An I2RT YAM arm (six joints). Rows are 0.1 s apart.
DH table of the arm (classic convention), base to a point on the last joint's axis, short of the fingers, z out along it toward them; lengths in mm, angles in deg. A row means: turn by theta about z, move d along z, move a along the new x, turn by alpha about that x. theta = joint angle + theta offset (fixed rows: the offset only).
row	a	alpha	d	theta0
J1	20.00	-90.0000	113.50	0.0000
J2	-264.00	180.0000	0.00	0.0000
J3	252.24	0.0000	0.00	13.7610
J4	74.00	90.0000	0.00	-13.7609
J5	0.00	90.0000	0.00	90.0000
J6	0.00	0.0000	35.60	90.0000
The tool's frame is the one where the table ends.
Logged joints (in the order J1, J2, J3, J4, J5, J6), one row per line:
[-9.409 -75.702 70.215 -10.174 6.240 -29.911]
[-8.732 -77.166 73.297 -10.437 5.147 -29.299]
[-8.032 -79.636 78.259 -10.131 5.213 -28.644]
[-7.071 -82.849 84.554 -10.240 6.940 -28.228]
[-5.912 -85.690 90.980 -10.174 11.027 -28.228]
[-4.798 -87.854 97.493 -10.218 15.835 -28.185]
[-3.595 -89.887 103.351 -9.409 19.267 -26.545]
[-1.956 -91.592 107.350 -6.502 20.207 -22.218]
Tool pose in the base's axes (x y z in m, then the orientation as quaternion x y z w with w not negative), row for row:
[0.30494 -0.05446 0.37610 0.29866 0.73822 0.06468 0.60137]
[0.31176 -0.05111 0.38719 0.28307 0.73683 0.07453 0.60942]
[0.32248 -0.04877 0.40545 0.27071 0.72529 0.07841 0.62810]
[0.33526 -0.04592 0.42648 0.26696 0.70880 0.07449 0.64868]
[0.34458 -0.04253 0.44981 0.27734 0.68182 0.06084 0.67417]
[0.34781 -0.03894 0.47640 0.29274 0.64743 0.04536 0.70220]
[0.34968 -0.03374 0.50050 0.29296 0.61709 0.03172 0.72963]
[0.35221 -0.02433 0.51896 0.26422 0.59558 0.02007 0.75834]
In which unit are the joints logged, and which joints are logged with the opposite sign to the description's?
The joints are logged in degrees. Opposite sign: J2, J6.
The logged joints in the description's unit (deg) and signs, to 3 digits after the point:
[-9.409 75.702 70.215 -10.174 6.240 29.911]
[-8.732 77.166 73.297 -10.437 5.147 29.299]
[-8.032 79.636 78.259 -10.131 5.213 28.644]
[-7.071 82.849 84.554 -10.240 6.940 28.228]
[-5.912 85.690 90.980 -10.174 11.027 28.228]
[-4.798 87.854 97.493 -10.218 15.835 28.185]
[-3.595 89.887 103.351 -9.409 19.267 26.545]
[-1.956 91.592 107.350 -6.502 20.207 22.218]

